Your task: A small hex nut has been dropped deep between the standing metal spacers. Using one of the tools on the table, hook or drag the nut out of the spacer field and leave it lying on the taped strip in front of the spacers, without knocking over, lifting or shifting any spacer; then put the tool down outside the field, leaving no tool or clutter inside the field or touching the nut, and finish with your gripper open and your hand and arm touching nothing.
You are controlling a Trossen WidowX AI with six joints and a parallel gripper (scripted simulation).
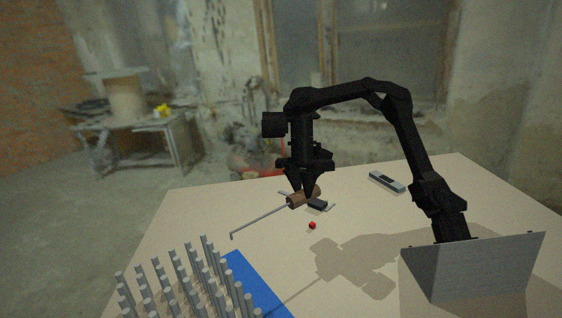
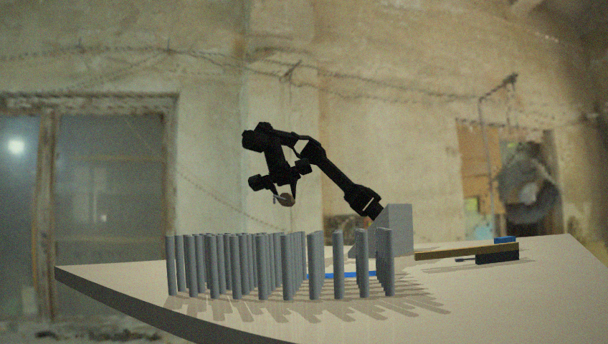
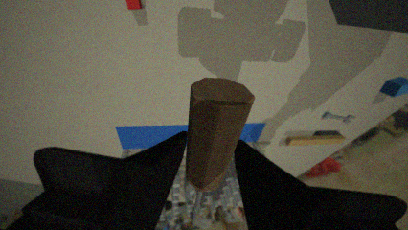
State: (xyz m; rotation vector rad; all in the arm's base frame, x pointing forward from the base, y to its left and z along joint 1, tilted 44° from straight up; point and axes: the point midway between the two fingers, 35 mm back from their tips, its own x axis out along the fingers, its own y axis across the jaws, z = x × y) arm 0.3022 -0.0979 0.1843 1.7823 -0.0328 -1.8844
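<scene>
Right now my gripper tip is 16 cm short of the blue taped strip, 11 cm to the right of it and 19 cm above it. From my gripper tip the other things lie so: small red cube (4 cm behind, 11 cm to the right, 18 cm below); grey flat block (39 cm behind, 28 cm to the right, 18 cm below).
</scene>
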